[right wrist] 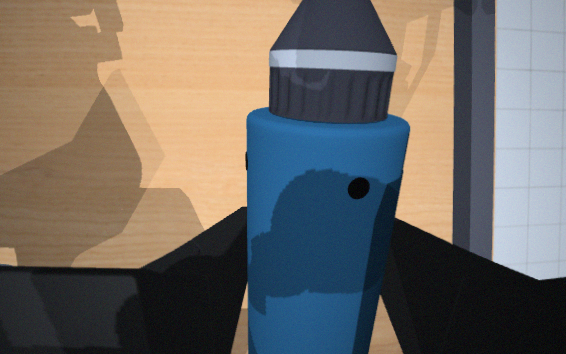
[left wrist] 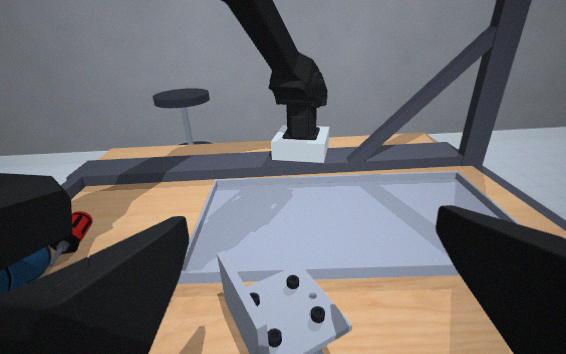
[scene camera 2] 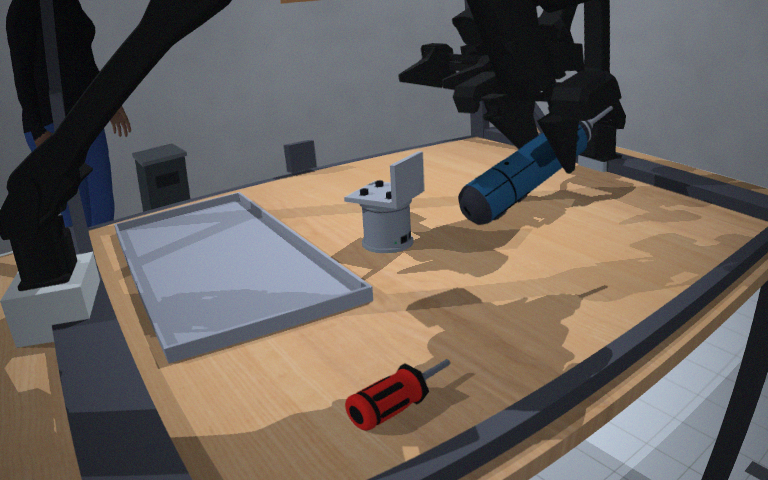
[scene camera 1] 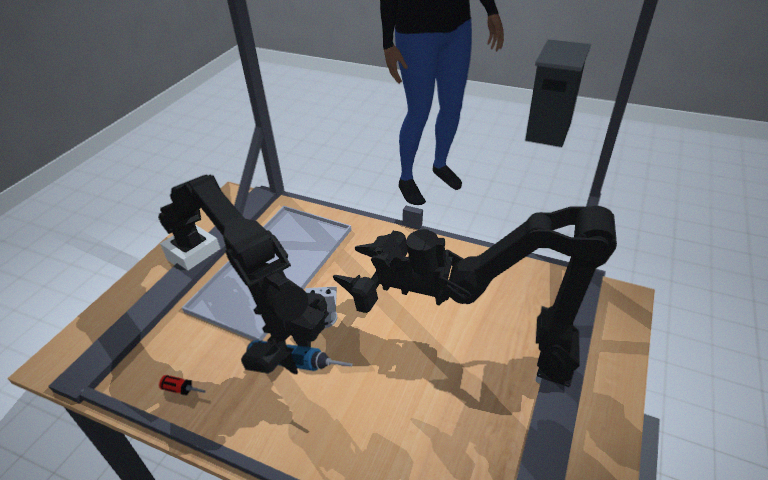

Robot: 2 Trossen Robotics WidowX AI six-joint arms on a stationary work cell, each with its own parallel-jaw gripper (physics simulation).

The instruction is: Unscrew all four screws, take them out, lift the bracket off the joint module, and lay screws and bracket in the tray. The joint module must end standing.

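The joint module (scene camera 2: pixel 386 229) stands upright on the table beside the tray (scene camera 1: pixel 196 313) (scene camera 2: pixel 317 300) (left wrist: pixel 325 240). The grey bracket (scene camera 1: pixel 322 292) (scene camera 2: pixel 407 180) (left wrist: pixel 305 305) sits on top, its flange upright. Four black screws, such as the front one (left wrist: pixel 274 337) and the back one (left wrist: pixel 292 281), sit in the bracket. My left gripper (scene camera 1: pixel 346 263) (left wrist: pixel 311 222) is open and empty, raised near the module. My right gripper (scene camera 1: pixel 299 355) (scene camera 2: pixel 546 150) (right wrist: pixel 308 219) is shut on the blue power screwdriver (scene camera 1: pixel 308 358) (scene camera 2: pixel 498 183) (left wrist: pixel 25 270) (right wrist: pixel 320 150), held above the table, tilted near level.
A red screwdriver (scene camera 1: pixel 171 384) (scene camera 2: pixel 387 396) (left wrist: pixel 81 225) lies on the table near the front edge in scene camera 1. Dark frame beams (scene camera 1: pixel 152 322) border the table and posts rise at its back. A person (scene camera 1: pixel 433 73) stands behind the table, near a bin (scene camera 1: pixel 555 101).
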